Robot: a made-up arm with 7 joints.
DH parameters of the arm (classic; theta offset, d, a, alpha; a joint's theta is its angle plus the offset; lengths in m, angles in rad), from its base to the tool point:
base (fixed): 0 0 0 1.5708
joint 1: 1.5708 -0.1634 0 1.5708
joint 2: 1.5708 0 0 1.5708
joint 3: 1.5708 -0.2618 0 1.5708
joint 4: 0 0 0 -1.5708
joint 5: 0 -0.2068 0 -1.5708
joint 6: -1.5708 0 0 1.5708
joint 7: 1.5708 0 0 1.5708
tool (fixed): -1.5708 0 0 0
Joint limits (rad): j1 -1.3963..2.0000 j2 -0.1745..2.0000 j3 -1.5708..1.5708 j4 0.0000..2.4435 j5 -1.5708..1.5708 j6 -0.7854..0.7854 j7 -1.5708..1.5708
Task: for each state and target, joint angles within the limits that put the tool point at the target. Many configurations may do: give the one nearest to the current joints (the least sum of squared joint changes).
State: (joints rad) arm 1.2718 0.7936 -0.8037 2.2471 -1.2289 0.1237 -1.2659
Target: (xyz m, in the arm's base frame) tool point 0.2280 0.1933 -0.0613
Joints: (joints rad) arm 0.9082 0.9079 -1.0298 2.1001 -1.2289 0.1237 -1.2659
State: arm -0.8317 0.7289 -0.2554 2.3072 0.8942 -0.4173 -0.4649
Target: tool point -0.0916 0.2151 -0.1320
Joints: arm -1.3963 1.0146 -0.5425 2.4416 0.8942 -0.4173 -0.4649
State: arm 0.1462 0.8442 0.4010 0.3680 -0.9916 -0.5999 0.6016
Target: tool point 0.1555 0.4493 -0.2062
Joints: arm -0.1024 0.7424 0.4400 1.2208 -0.9916 -0.5999 0.6016
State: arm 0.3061 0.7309 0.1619 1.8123 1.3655 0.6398 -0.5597
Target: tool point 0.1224 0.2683 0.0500
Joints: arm 0.6349 0.9356 0.2753 2.4416 1.3655 0.6398 -0.5597
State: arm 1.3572 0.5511 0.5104 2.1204 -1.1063 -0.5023 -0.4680
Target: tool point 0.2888 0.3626 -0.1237
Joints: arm 0.6435 0.2537 0.6709 1.3180 -1.1063 -0.5023 -0.4680
